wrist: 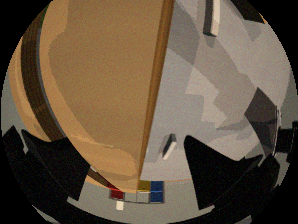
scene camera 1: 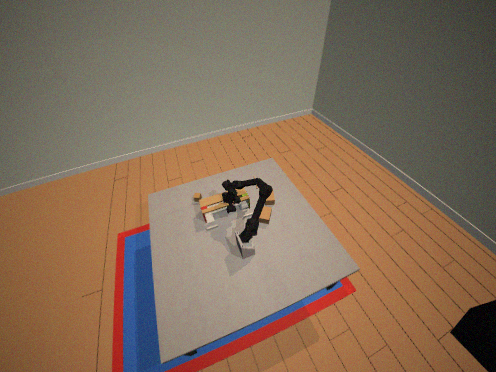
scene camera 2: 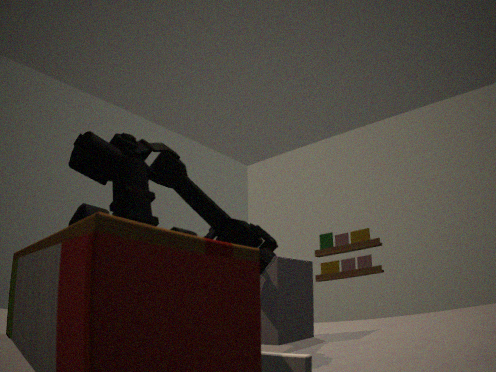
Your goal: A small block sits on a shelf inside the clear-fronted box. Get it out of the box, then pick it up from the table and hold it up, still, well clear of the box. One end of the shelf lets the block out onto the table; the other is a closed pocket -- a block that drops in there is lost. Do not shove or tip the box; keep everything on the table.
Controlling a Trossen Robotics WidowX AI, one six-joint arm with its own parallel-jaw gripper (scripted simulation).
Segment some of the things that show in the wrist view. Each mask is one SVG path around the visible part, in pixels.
The gripper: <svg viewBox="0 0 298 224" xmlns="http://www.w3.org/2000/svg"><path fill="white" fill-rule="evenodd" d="M185 136L185 155L196 189L194 192L198 201L197 206L200 208L198 210L209 208L210 205L214 205L212 212L201 214L192 220L172 224L235 224L247 216L251 216L253 221L266 208L279 188L275 183L281 167L277 163L278 160L271 156L273 153L270 153L258 168L263 155L234 161L201 143L200 140L194 139L193 136ZM4 133L5 153L17 184L29 202L40 212L55 218L59 224L128 224L93 216L69 204L68 197L78 201L90 165L73 147L68 136L47 143L21 129L21 136L28 148L28 152L25 153L23 141L15 125Z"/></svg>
A box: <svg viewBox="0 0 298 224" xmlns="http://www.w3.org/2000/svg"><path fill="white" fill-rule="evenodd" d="M176 133L170 133L168 143L162 151L162 160L168 159L169 153L172 153L174 145L177 144ZM206 0L202 34L218 37L220 0ZM52 0L29 24L9 61L8 80L16 111L19 112L28 132L40 140L52 143L68 136L73 147L90 165L85 179L89 184L126 193L137 193L142 165L148 151L158 89L164 72L162 67L168 49L166 45L169 43L170 24L176 0Z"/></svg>
